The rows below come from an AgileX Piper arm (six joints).
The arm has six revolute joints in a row. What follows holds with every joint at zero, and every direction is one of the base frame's.
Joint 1 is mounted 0.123 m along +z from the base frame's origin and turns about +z.
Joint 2 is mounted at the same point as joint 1 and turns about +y.
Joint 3 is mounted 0.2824 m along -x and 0.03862 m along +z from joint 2 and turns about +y.
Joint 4 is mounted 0.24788 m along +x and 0.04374 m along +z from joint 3 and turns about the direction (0.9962, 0, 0.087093).
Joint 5 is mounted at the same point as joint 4 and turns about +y.
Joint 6 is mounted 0.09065 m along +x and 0.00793 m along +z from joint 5 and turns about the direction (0.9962, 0, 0.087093).
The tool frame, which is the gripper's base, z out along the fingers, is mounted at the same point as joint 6; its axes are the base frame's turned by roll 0, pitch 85 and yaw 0 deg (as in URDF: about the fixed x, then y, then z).
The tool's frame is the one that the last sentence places.
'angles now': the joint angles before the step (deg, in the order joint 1, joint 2, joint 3, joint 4, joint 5, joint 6). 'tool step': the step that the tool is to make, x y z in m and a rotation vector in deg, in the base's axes. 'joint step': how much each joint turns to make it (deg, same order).
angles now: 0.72, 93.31, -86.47, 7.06, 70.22, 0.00
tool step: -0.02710, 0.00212, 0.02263, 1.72, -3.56, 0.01
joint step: -0.01, -6.29, 2.62, 1.68, 0.09, 0.00
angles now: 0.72, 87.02, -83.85, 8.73, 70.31, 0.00
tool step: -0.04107, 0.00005, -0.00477, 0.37, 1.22, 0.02
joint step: 0.00, -8.01, 9.09, 0.38, 0.13, 0.01
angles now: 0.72, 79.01, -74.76, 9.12, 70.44, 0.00
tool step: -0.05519, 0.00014, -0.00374, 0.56, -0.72, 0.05
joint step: 0.00, -11.36, 10.35, 0.55, 0.29, 0.01
